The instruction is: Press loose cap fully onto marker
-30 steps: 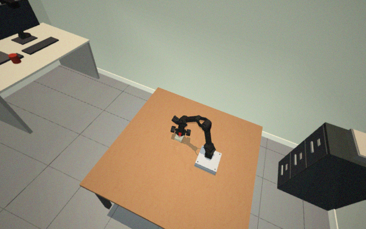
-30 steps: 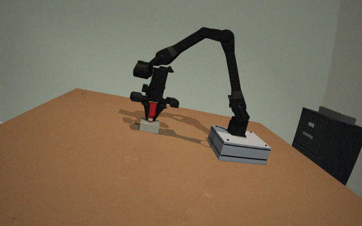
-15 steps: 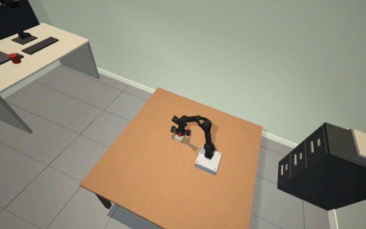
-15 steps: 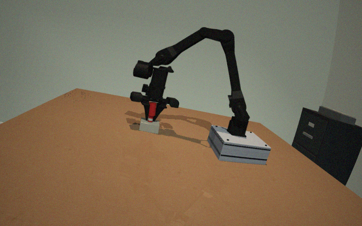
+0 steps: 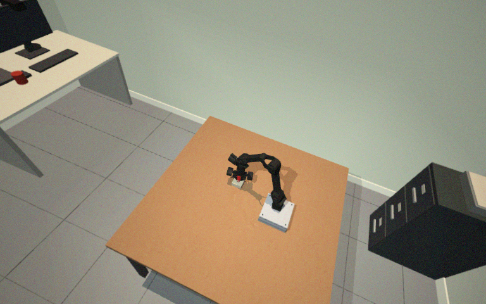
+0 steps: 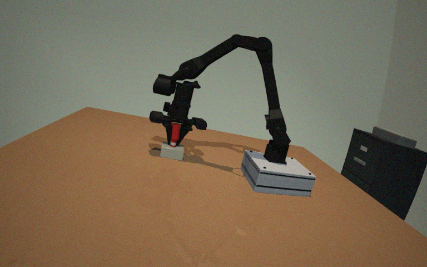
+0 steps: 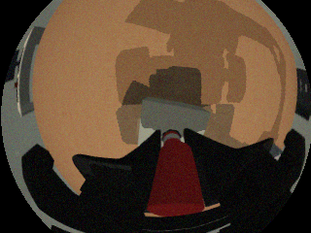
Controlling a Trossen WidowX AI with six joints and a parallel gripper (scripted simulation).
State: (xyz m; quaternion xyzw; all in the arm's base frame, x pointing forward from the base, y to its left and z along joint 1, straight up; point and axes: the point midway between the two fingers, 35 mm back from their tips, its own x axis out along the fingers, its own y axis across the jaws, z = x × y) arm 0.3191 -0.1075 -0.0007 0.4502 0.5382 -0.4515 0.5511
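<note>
My gripper tip is now 5 cm below the red cap and 1 cm to the right of it. From my gripper tip the other things lie so: holder block: 2 cm below, 1 cm to the left.
</note>
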